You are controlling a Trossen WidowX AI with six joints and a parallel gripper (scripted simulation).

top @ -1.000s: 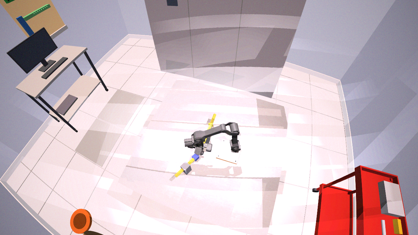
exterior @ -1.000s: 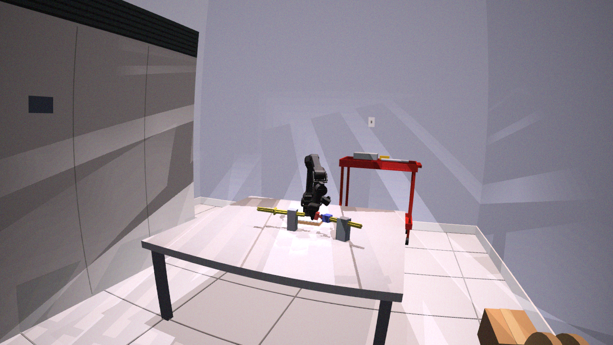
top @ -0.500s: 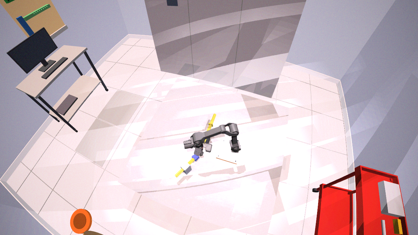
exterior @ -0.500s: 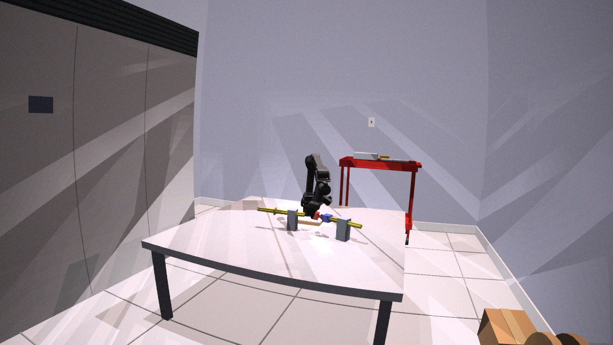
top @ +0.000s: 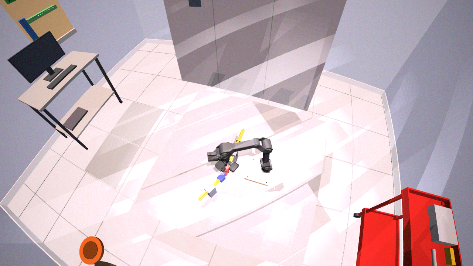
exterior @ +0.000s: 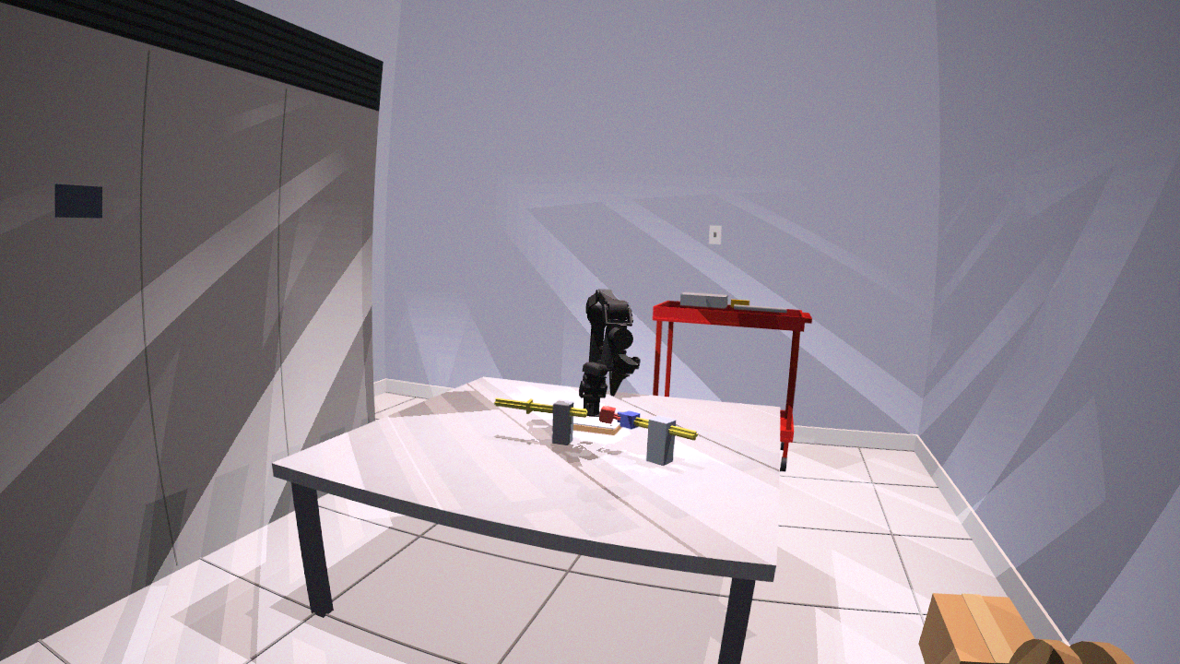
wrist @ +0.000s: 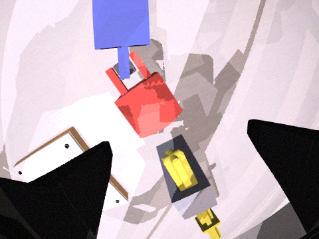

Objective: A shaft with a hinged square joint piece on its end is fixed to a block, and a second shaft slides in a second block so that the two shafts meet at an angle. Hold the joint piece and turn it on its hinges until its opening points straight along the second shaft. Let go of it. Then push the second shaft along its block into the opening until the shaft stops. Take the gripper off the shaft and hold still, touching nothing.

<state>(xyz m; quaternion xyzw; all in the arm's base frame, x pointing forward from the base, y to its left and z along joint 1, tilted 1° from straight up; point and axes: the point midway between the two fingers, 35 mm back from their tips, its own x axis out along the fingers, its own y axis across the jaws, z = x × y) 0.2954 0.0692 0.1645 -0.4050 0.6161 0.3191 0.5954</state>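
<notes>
The red square joint piece is 6 cm below my gripper tip, 2 cm to the left of it and 1 cm behind it.
</notes>
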